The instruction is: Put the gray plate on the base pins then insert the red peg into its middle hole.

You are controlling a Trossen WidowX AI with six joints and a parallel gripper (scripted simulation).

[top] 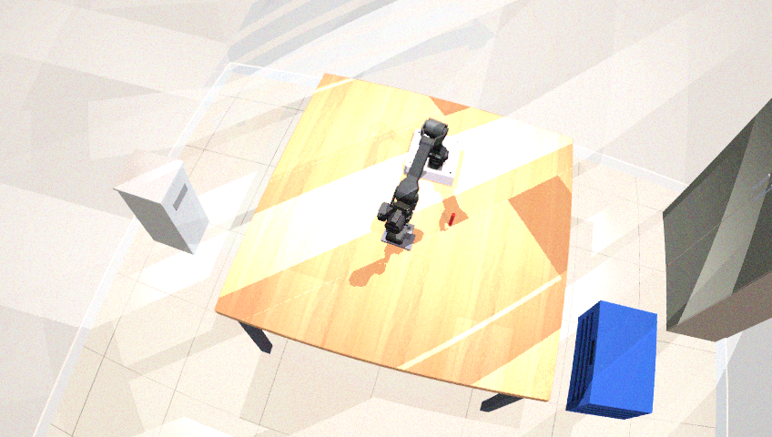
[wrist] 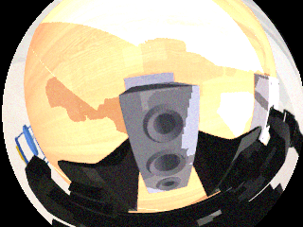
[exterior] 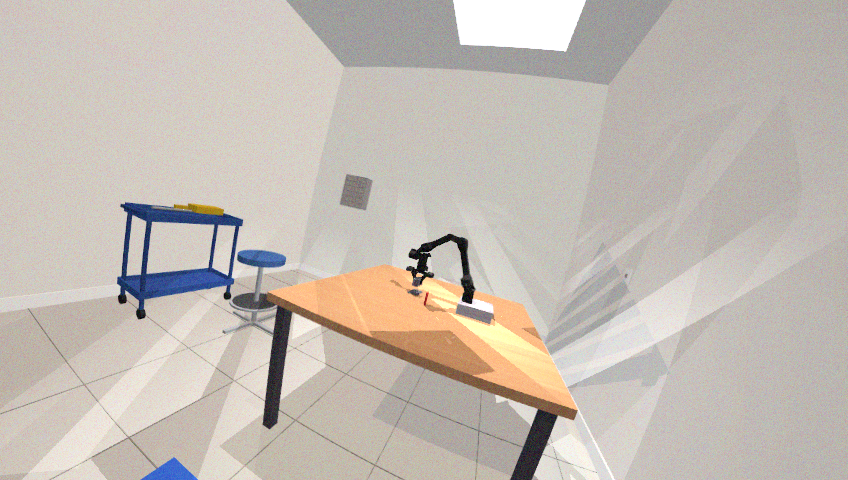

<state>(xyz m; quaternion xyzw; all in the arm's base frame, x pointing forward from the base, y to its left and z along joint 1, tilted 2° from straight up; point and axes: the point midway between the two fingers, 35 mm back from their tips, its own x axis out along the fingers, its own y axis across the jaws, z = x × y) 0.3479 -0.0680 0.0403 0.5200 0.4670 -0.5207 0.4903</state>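
Right now the gray base is 50 mm below my gripper tip. From my gripper tip the other things lie so: gray plate (30 mm above); red peg (120 mm behind, 190 mm to the left, 20 mm below).
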